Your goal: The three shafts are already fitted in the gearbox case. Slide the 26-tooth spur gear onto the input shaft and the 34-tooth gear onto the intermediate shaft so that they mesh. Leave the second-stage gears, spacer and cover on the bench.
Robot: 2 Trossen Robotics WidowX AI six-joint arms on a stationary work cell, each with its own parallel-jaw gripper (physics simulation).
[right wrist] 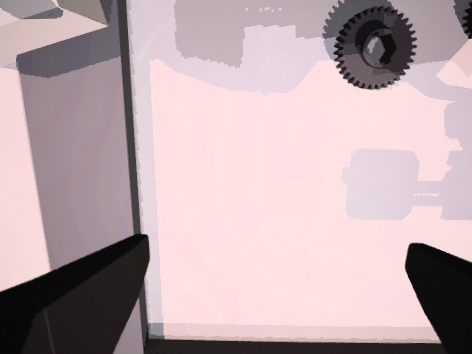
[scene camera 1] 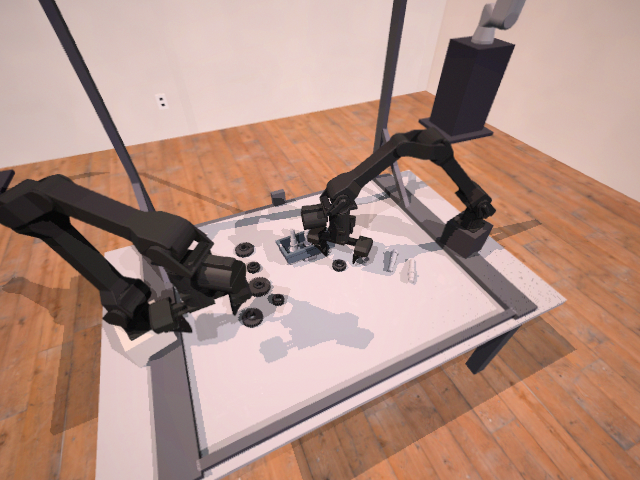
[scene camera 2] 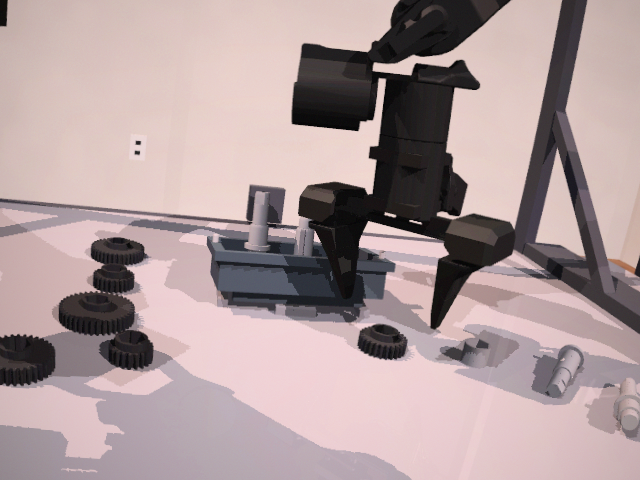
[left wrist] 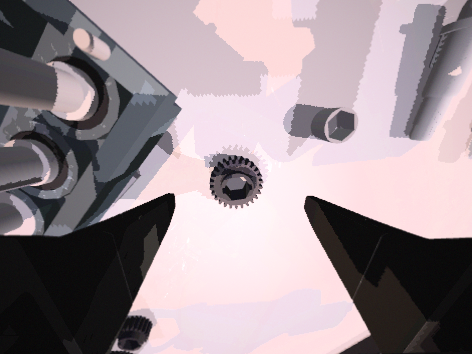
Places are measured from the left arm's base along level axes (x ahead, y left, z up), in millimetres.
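Where they show: left gripper, between the fingertips: (scene camera 1: 339,259) (scene camera 2: 389,312) (left wrist: 241,200); right gripper, between the fingertips: (right wrist: 276,251) (scene camera 1: 213,322); left arm's base, origin of its link: (scene camera 1: 470,223); right arm's base, origin of its link: (scene camera 1: 140,323).
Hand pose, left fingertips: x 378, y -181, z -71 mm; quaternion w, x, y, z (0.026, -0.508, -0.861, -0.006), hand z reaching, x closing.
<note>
Each offset is from my left fingertips to the top centre of the thing.
The gearbox case @[dx +42, dy -118, dz +29 mm] (scene camera 1: 297,258) (scene camera 2: 258,279) (left wrist: 140,116) holds upright shafts, among them a tall one @[dx +83, dy -131, dz +73 mm] (scene camera 2: 261,222). A small dark spur gear @[dx +0, dy -1, dz -18 mm] (scene camera 1: 339,265) (scene camera 2: 382,342) (left wrist: 237,200) lies flat on the bench beside the case. My left gripper (scene camera 1: 341,256) (scene camera 2: 390,312) (left wrist: 241,200) is open and empty above this gear, one finger beside the case. Several more dark gears lie left of the case, including a wide one @[dx +244, dy -83, dz -18 mm] (scene camera 1: 259,286) (scene camera 2: 96,321) and a small one @[dx +224, dy -8, dz -18 mm] (scene camera 1: 277,299) (scene camera 2: 130,353). Tooth counts cannot be read. My right gripper (scene camera 1: 211,321) (right wrist: 276,251) is open and empty at the left.
A grey hollow spacer @[dx -78, dy +39, dz -18 mm] (scene camera 2: 473,353) (left wrist: 320,122) stands right of the small gear. Two loose pale stepped pieces @[dx -146, dy +91, dz -11 mm] (scene camera 1: 392,260) @[dx -163, dy +155, dz -11 mm] (scene camera 1: 412,271) lie farther right. A large gear @[dx +311, dy -2, dz -18 mm] (scene camera 1: 252,317) (right wrist: 350,65) lies near my right gripper. Dark rails border the bench. The cover is not identifiable.
</note>
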